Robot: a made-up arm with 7 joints.
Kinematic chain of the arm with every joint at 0, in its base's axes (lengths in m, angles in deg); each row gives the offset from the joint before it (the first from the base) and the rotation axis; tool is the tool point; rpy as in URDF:
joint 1: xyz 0 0 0 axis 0.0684 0.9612 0.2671
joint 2: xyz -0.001 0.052 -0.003 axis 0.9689 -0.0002 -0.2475
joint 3: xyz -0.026 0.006 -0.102 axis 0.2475 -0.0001 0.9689
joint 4: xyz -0.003 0 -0.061 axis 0.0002 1 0
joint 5: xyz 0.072 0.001 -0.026 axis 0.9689 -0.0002 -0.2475
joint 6: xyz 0.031 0 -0.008 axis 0.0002 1 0
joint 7: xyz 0.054 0 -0.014 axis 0.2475 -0.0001 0.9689
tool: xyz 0 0 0 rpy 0 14.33 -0.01
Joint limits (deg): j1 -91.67..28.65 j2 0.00..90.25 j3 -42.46..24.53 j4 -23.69..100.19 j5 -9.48..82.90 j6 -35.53..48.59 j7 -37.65..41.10
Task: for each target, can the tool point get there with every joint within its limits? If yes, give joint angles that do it. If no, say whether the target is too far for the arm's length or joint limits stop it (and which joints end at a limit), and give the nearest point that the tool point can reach.
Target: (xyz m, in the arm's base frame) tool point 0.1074 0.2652 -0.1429
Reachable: yes | joints 3.74 72.62 -23.30 13.54 45.47 36.21 27.04
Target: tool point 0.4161 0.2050 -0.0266
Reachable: no: too far | nearest point 0.3258 0.1689 -0.0184 | short by 0.098 m
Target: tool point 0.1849 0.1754 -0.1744
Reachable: yes | joints -20.32 48.14 -24.04 11.47 31.66 32.89 22.31
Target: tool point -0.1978 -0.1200 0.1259
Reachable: no: joint limits stop it (at a limit: joint 1, joint 2, joint 3, joint 4, joint 6) | nearest point 0.0839 -0.0929 0.0602 | short by 0.291 m
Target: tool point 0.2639 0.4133 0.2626
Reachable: no: too far | nearest point 0.1732 0.2940 0.1476 | short by 0.189 m
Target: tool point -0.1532 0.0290 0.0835
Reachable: no: joint limits stop it (at a limit: joint 1, joint 2, joint 3, joint 4, joint 5, joint 6) | nearest point 0.0083 0.1059 0.1651 | short by 0.197 m
